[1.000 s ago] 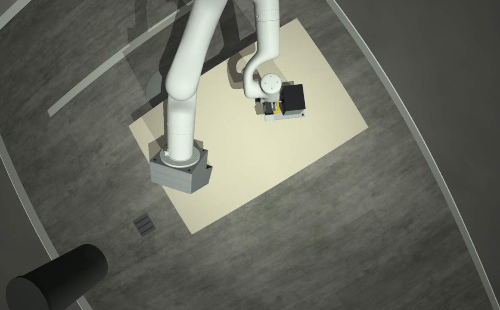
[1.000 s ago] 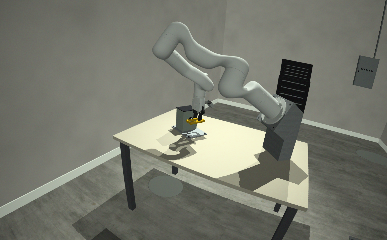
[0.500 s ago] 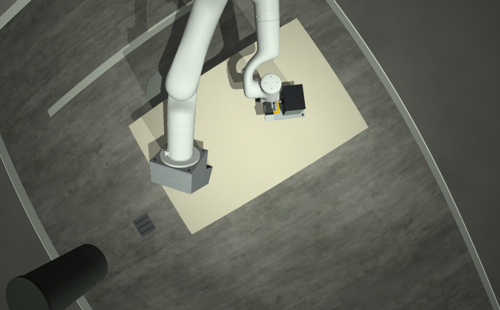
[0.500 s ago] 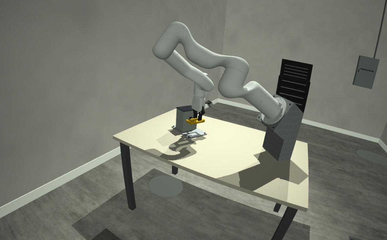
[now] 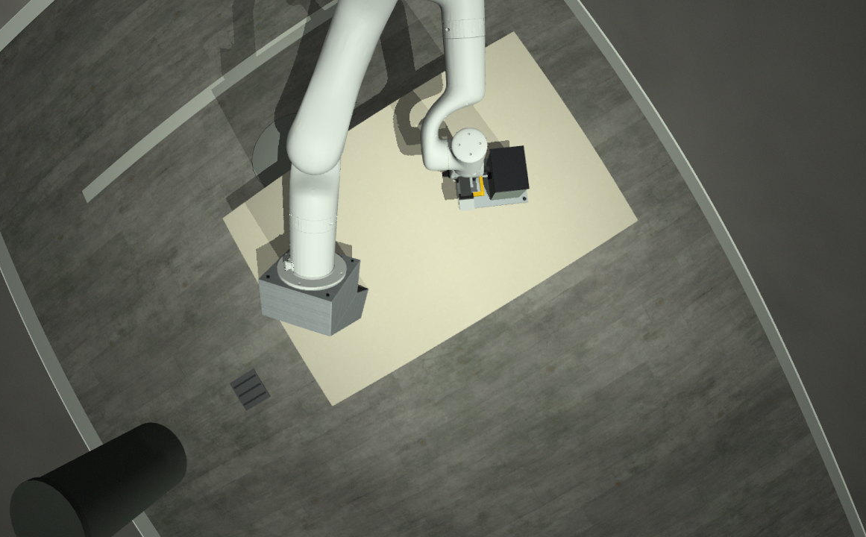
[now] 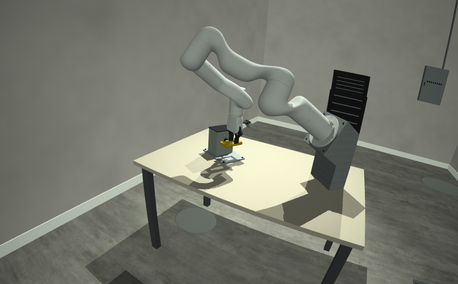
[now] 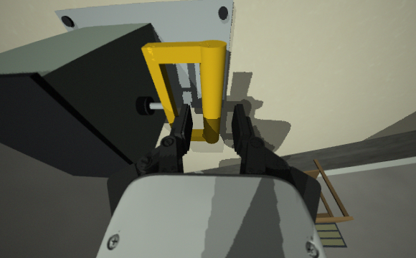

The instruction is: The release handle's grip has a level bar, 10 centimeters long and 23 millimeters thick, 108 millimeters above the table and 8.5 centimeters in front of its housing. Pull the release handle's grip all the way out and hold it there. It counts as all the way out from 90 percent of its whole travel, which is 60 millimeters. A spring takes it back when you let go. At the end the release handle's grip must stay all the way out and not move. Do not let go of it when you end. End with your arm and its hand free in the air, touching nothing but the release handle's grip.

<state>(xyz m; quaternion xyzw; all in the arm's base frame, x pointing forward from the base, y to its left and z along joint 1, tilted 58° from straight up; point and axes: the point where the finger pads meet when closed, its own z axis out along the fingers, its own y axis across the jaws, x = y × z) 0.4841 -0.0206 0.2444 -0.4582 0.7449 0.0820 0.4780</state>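
Right now my hand is 9 cm short of the grey baseplate, 2 cm to the left of it and 13 cm above it.
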